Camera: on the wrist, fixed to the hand. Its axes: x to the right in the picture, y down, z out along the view.
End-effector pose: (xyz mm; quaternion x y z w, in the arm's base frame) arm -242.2 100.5 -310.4 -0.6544 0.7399 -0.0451 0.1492
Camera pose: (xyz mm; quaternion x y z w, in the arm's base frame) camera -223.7 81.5 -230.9 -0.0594 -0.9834 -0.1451 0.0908
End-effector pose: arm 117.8 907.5 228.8 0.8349 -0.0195 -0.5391 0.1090
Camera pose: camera 181.9 958.7 245.7 0.5881 -0.4794 -0.1861 0.6243
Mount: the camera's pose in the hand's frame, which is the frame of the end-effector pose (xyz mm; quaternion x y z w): 4.0 -41.1 -72.9 -0.2023 0.1216 0.7051 0.6687
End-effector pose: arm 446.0 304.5 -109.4 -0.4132 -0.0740 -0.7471 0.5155
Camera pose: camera 371.9 281.4 -140.9 -0.3419 0.4557 -0.2013 0.7968
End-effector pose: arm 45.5 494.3 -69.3 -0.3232 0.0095 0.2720 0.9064
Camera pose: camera 81.0 426.7 -103.9 -0.4258 0.2894 0.7836 0.3478
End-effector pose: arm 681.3 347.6 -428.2 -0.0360 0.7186 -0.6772 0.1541
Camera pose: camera 651.3 413.4 -385.9 0.5338 0.6616 -0.2032 0.4859
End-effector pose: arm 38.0 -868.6 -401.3 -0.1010 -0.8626 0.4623 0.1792
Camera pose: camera 63.3 -834.4 -329.1 0.7682 0.5773 -0.2487 0.1217
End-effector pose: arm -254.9 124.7 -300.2 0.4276 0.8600 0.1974 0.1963
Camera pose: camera -321.1 92.6 -260.1 -0.8286 -0.2575 -0.4964 0.0260
